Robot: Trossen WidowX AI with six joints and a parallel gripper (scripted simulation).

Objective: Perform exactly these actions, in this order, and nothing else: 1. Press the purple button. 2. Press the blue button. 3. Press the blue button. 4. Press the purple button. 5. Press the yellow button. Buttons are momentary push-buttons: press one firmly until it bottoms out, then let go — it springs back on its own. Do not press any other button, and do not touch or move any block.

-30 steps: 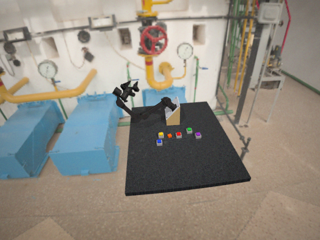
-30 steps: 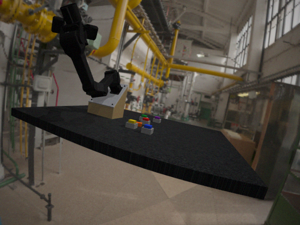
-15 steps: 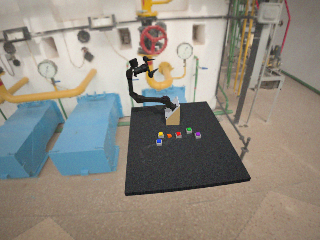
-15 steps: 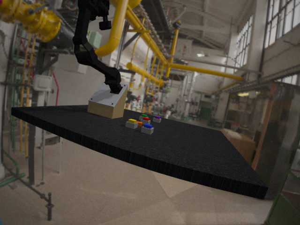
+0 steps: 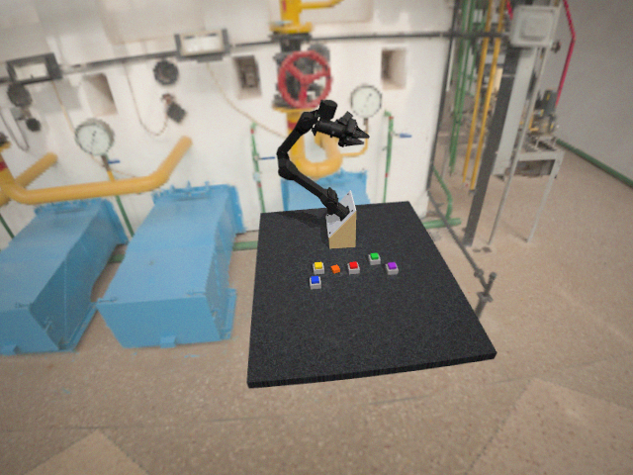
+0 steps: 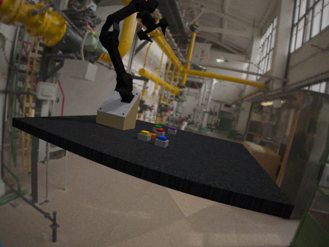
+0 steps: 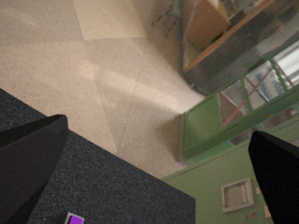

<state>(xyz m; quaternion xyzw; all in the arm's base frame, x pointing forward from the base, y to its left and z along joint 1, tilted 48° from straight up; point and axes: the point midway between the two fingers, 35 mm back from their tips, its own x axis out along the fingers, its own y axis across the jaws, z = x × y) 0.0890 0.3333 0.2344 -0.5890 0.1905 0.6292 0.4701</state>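
My gripper tip is 53 cm above the purple button, 17 cm short of it and 10 cm to the right of it. Round my gripper tip: orange block (55 cm below, 15 cm to the right, 14 cm ahead); then green button (53 cm below, 9 cm ahead, 4 cm to the left); then red button (53 cm below, 14 cm ahead, 7 cm to the right).
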